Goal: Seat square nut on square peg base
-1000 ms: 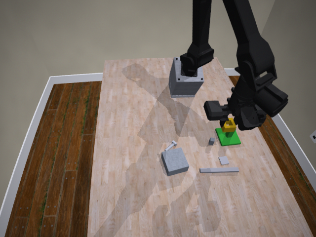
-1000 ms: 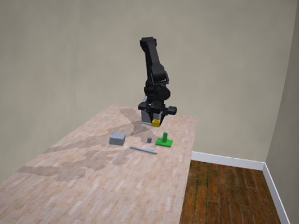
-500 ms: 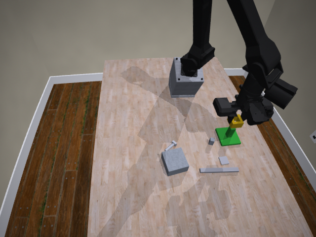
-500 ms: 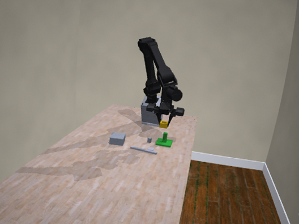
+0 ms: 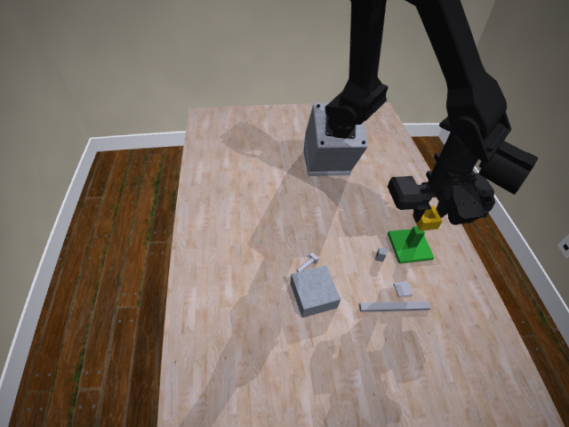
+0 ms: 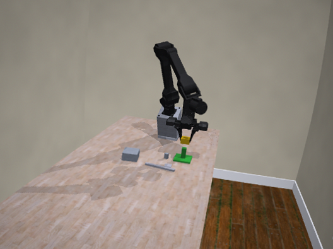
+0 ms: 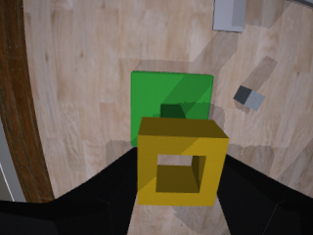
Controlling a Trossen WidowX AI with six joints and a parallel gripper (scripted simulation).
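Right now my hand is 110 mm above the grey cube, 70 mm to the left of it and 30 mm short of it. From my hand the other things lie so: flat grey square (130 mm below, 100 mm ahead, 30 mm to the right); bolt (220 mm to the right, 120 mm below, 60 mm ahead); long grey bar (140 mm ahead, 120 mm below, 50 mm to the right).
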